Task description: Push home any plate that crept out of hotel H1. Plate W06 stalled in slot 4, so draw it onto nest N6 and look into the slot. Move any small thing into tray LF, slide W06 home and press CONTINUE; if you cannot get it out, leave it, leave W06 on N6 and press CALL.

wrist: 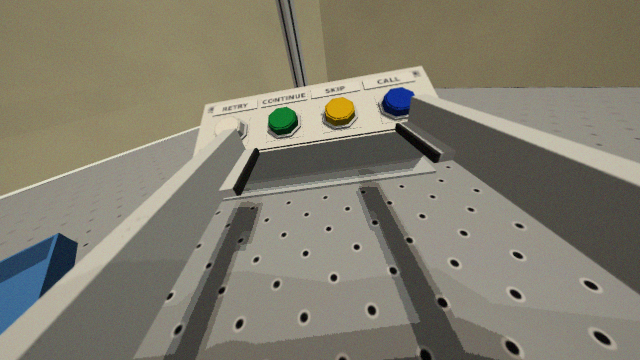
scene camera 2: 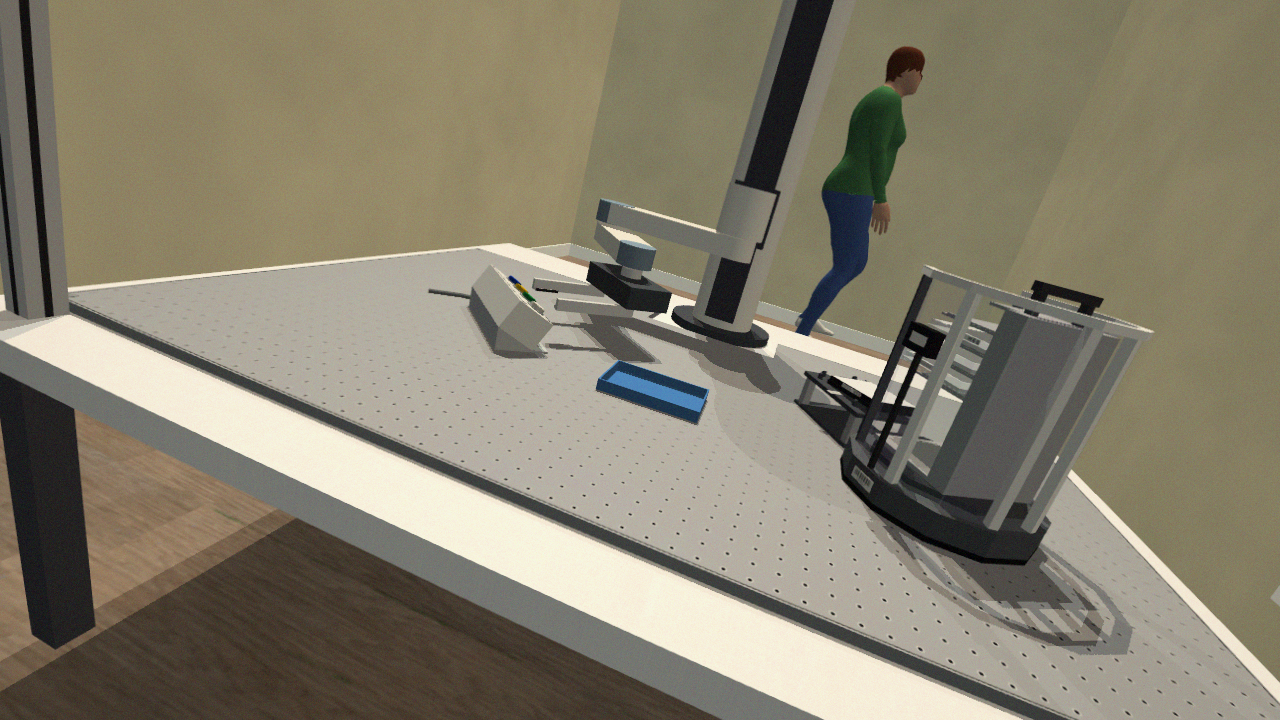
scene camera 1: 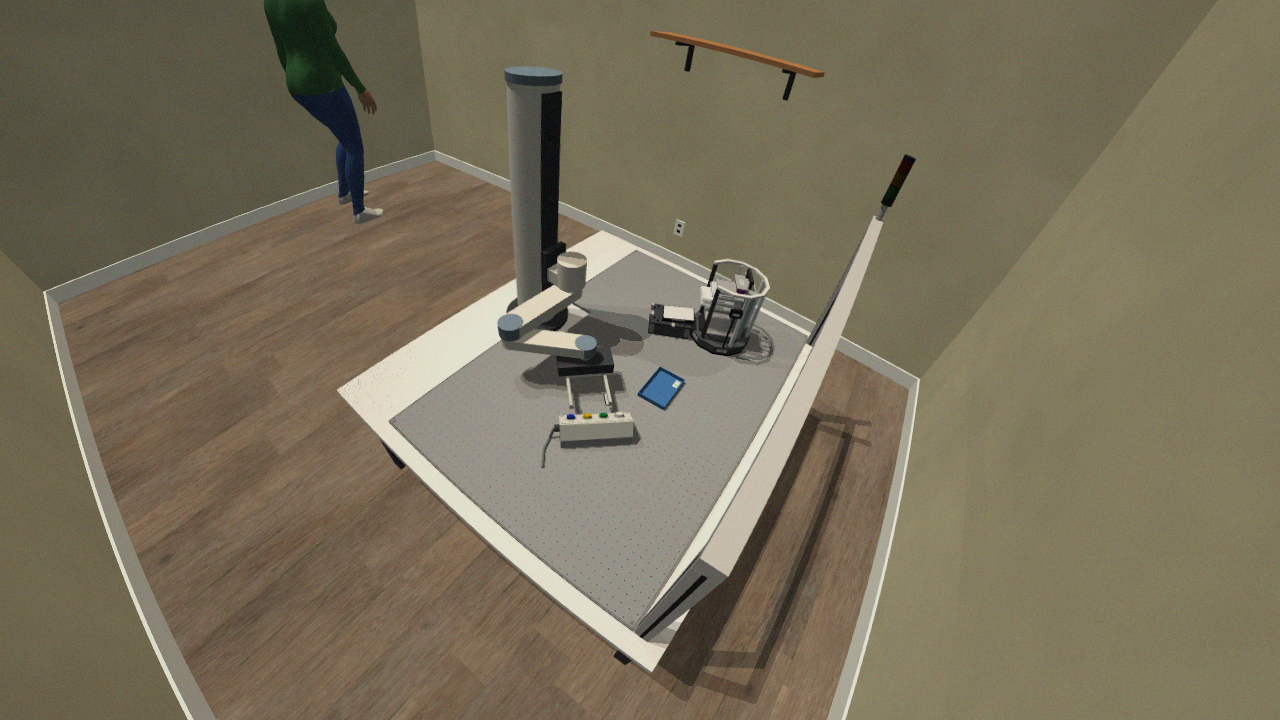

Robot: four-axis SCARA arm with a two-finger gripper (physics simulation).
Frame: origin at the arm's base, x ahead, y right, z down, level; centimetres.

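Where they show: gripper, between the fingertips: (wrist: 324, 127) (scene camera 2: 544, 293) (scene camera 1: 590, 405); arm's base, origin of its link: (scene camera 2: 718, 329).
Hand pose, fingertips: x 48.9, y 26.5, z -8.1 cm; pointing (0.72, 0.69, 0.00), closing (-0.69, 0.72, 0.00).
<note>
Each offset is from my fingertips to the centre of the thing. "spot": to the spot under its first point. Level surfaces: height alone.
My gripper (scene camera 1: 589, 403) (scene camera 2: 546, 293) (wrist: 324, 127) is open and empty, low over the table, with its fingertips by the near side of the button box {dx +5.0, dy +3.7, dz +2.6 cm} (scene camera 1: 595, 429) (scene camera 2: 505, 313). In the wrist view the green CONTINUE button {dx +5.3, dy +0.4, dz +0.4 cm} (wrist: 283, 120) and the blue CALL button {dx -2.0, dy +7.3, dz +0.4 cm} (wrist: 397, 101) show beyond the tips; the right finger partly covers CALL. A blue tray {dx +11.3, dy -25.9, dz +5.9 cm} (scene camera 1: 657, 392) (scene camera 2: 651, 392) (wrist: 22, 292) lies beside the gripper; a pale patch shows in its corner. A white plate {dx -1.7, dy -57.7, dz -0.5 cm} (scene camera 1: 678, 313) lies on the black nest beside hotel H1 (scene camera 1: 720, 345) (scene camera 2: 984, 539). Plate labels and the slot's inside cannot be made out.
The arm's column (scene camera 1: 528, 179) (scene camera 2: 739, 268) stands at the table edge. A person in green (scene camera 1: 313, 62) (scene camera 2: 872, 143) stands on the floor behind it. A long upright panel {dz -53.9 cm} (scene camera 1: 787, 420) and a signal tower {dx +49.5, dy -94.5, dz -69.6 cm} (scene camera 1: 898, 180) line another edge. A cable {spot: dx -3.4, dy +16.9, dz +6.1 cm} (scene camera 1: 546, 445) leaves the box.
</note>
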